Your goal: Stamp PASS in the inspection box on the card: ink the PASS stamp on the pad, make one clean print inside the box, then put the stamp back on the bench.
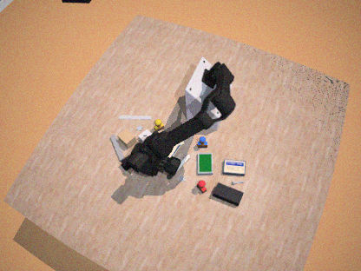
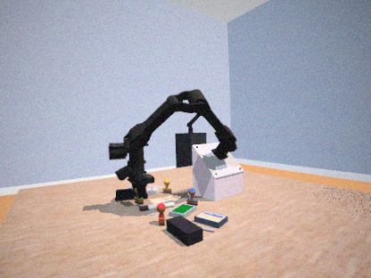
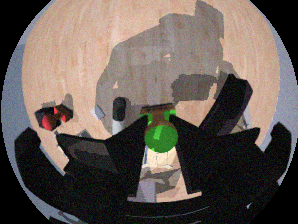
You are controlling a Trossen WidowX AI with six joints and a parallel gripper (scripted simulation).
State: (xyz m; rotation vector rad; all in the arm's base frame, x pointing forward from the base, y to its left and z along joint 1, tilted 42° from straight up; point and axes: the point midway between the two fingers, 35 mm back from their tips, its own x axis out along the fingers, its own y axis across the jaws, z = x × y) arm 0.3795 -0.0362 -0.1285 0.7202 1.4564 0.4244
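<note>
The green ink pad lies 170 mm to the left of my gripper tip, 80 mm behind it and 30 mm below it. From my gripper tip the other things lie so: black bar 110 mm to the right, 30 mm behind, 20 mm below; marker pen 70 mm to the left, 30 mm below, 20 mm behind; green-knobbed PASS stamp right at my gripper tip.
</note>
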